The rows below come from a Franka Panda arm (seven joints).
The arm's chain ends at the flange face. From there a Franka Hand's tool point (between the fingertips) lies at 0.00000 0.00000 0.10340 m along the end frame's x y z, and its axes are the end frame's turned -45 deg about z.
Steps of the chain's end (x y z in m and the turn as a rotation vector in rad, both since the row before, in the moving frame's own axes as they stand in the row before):
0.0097 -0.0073 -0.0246 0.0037 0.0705 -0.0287
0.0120 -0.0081 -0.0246 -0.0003 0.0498 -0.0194
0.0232 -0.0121 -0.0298 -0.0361 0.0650 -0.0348
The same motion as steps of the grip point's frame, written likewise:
0.0175 0.0065 -0.0249 -0.0472 0.0525 -0.0287
0.0179 0.0064 -0.0247 -0.0354 0.0350 -0.0194
0.0272 0.0152 -0.0301 -0.0715 0.0204 -0.0348

